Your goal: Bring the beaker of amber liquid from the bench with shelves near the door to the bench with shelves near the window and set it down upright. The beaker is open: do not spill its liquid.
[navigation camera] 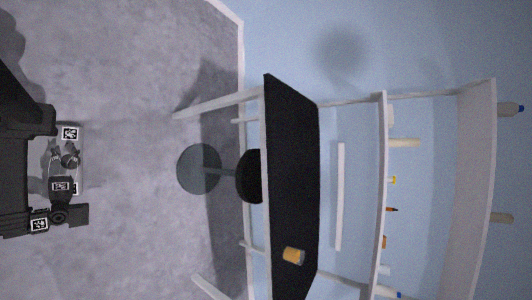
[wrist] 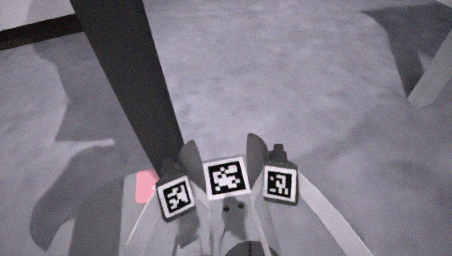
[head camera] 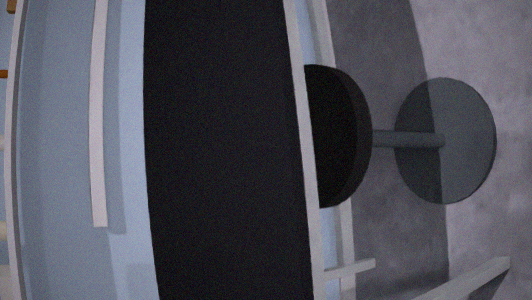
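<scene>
The beaker of amber liquid [navigation camera: 293, 255] stands upright on the black top of a bench with shelves [head camera: 225, 150] [navigation camera: 292, 150], towards the lower end of the bench in the sideways navigation view. The beaker does not show in the head or wrist view. My gripper [navigation camera: 62, 150] [wrist: 222, 155] is open, with its fingers apart and nothing between them. It hangs low over my own base, away from the bench, with floor and a stool between them. No second bench can be made out in these views.
A round black stool [head camera: 335, 135] [navigation camera: 250, 175] stands at the bench's front edge on a grey disc base [head camera: 465, 140] [navigation camera: 195, 170]. Bottles and small items line the lower shelf [navigation camera: 381, 200] and the upper shelf [navigation camera: 470, 200]. A pale leg [wrist: 432, 75] shows right in the wrist view.
</scene>
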